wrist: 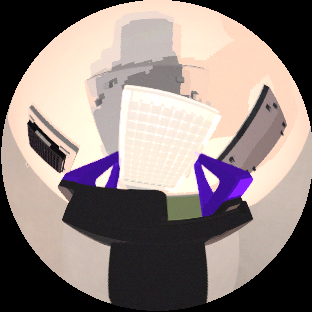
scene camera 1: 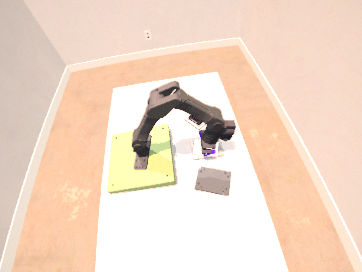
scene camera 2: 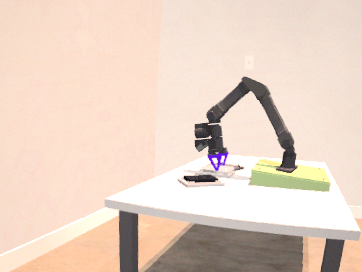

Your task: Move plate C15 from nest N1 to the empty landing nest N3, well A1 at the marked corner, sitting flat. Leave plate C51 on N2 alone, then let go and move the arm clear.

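Observation:
Plate C15, a white well plate, is held between the purple fingers of my gripper, which is shut on its sides. It is low over the pale middle nest, taken as N3. The nest's corner posts show past the plate's far edge in the wrist view; the plate looks turned relative to it. Contact and the A1 corner cannot be told. The dark grey nest, taken as N1, bears no plate. Black plate C51 rests on the white nest N2.
A yellow-green block carries the arm's base on the white table. N2 and the dark nest lie on opposite sides of the middle nest. The arm arches from the base to the gripper.

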